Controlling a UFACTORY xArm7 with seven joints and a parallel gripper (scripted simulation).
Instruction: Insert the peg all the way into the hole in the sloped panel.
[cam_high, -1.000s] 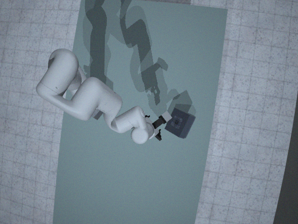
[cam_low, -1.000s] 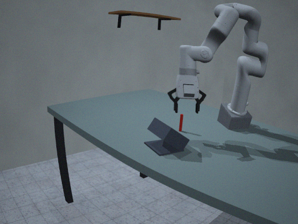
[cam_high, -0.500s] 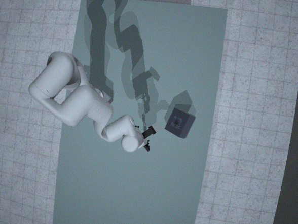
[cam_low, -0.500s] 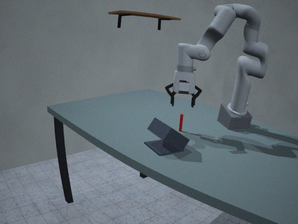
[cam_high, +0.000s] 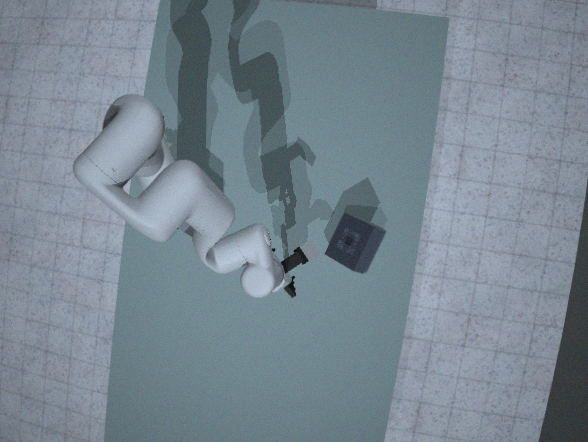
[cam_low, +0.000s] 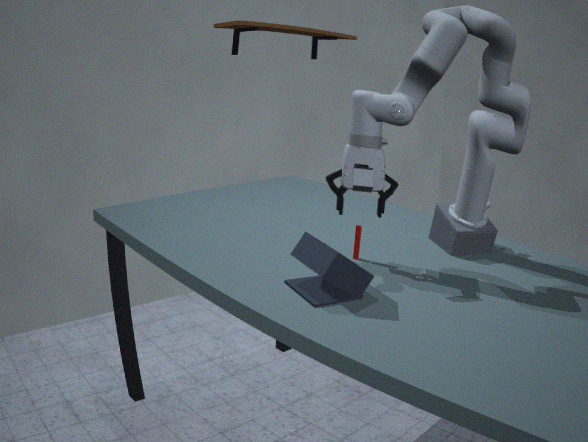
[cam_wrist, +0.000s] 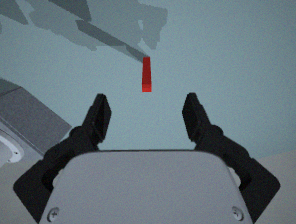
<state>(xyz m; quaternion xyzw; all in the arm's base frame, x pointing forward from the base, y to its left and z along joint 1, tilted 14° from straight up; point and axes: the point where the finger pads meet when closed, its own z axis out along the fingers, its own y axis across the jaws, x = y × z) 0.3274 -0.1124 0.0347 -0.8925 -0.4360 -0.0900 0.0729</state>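
My gripper is now 8 cm above the red peg. The rest, counted from my hand: dark base plate 19 cm ahead, 11 cm to the left, 11 cm below.
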